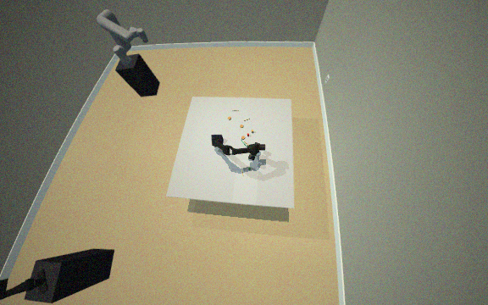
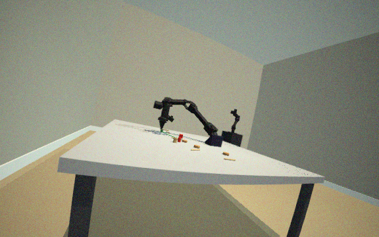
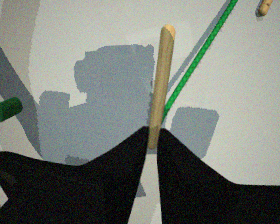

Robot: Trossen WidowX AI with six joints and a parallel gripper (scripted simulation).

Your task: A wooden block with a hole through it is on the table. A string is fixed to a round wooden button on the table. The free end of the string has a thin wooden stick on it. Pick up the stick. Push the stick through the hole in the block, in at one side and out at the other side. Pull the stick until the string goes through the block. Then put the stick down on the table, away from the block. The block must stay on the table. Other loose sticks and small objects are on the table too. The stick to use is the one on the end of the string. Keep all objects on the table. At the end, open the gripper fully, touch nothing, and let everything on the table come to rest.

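The red block is 170 mm behind my gripper tip, 50 mm to the left of it and 20 mm below it. Round my gripper tip: round wooden button: 120 mm behind, 220 mm to the left, 30 mm below; green object: 60 mm behind, 150 mm to the right, 30 mm below.
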